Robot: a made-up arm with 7 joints. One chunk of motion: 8 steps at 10 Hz.
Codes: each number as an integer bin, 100 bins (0 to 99) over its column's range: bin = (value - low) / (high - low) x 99, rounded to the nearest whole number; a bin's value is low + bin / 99 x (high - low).
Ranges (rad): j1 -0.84..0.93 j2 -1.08..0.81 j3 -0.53..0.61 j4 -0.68..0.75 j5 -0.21..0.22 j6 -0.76..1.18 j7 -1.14..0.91
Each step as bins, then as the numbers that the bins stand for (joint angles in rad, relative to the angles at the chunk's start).
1 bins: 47 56 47 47 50 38 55
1 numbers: 0.0003 -0.0109 0.0112 -0.0011 0.0072 -0.0154 -0.0011
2 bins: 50 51 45 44 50 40 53
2 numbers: 0.0539 -0.1064 -0.0118 -0.0444 0.0072 0.0238 -0.0425
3 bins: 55 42 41 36 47 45 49
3 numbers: 0.1433 -0.2782 -0.0579 -0.1600 -0.0059 0.1218 -0.1254
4 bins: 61 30 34 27 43 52 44
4 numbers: 0.2506 -0.5073 -0.1385 -0.2900 -0.0232 0.2590 -0.2289
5 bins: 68 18 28 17 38 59 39
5 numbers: 0.3758 -0.7364 -0.2076 -0.4344 -0.0449 0.3962 -0.3324
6 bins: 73 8 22 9 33 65 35
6 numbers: 0.4652 -0.9273 -0.2767 -0.5500 -0.0667 0.5137 -0.4153
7 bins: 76 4 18 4 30 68 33
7 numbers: 0.5188 -1.0036 -0.3227 -0.6222 -0.0797 0.5725 -0.4567
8 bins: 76 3 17 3 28 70 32
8 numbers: 0.5188 -1.0227 -0.3342 -0.6367 -0.0884 0.6117 -0.4774
